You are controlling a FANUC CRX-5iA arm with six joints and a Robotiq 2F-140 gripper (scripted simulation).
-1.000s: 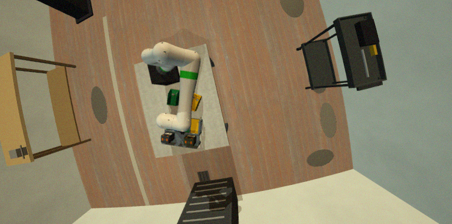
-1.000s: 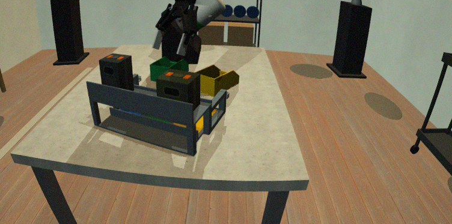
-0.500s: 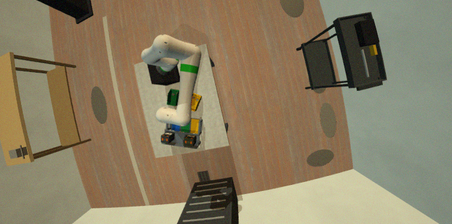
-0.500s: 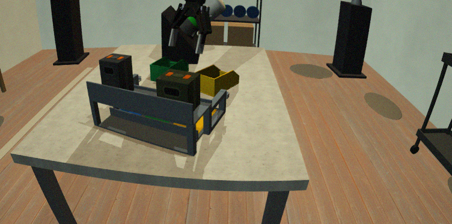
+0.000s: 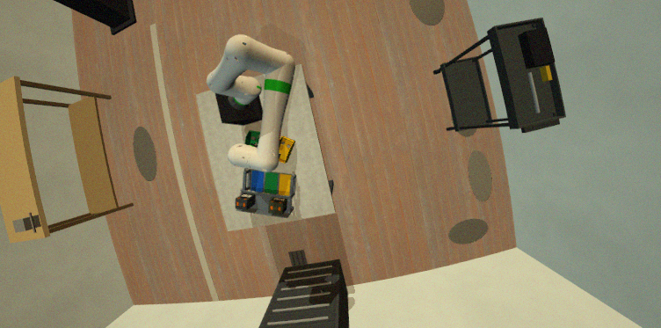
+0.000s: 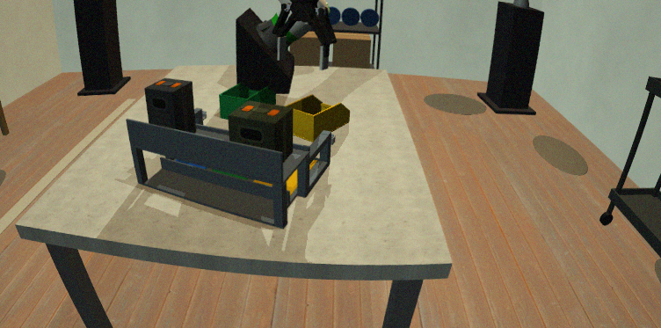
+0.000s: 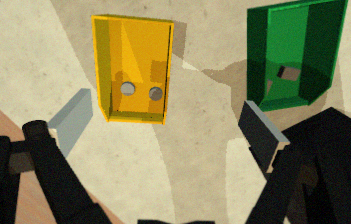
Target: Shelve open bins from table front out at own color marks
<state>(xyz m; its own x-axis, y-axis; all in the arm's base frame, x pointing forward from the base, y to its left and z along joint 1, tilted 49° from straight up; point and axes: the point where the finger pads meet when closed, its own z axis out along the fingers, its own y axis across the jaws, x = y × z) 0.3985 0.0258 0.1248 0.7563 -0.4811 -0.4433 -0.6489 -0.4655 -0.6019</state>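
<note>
Now: the yellow bin 15 cm below my hand, 5 cm to the left of it and 2 cm ahead of it. From my hand the other things lie so: green bin (16 cm to the right, 15 cm below, 10 cm behind).
</note>
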